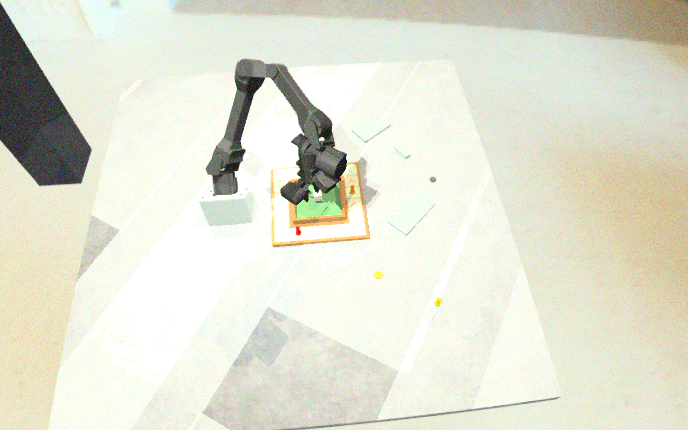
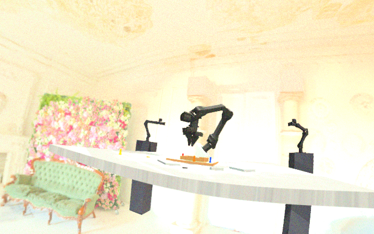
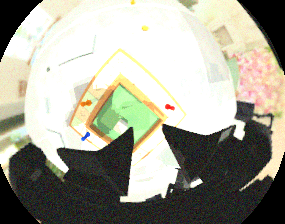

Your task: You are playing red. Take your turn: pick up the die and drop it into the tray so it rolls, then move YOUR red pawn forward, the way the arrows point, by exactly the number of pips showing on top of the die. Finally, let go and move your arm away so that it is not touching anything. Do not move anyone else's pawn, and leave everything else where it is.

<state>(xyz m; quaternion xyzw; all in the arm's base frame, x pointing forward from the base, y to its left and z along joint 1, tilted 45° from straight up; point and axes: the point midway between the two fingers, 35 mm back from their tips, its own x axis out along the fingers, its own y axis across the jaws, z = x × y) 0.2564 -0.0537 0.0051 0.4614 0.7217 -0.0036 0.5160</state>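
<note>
My gripper tip is now 50 mm past the red pawn, 70 mm to the left of it and 70 mm above it. Also, from my gripper tip: white die (20 mm ahead, 60 mm to the left, 80 mm below); orange pawn (120 mm ahead, 70 mm to the left, 70 mm below); green tray (20 mm ahead, 50 mm to the left, 100 mm below).
</note>
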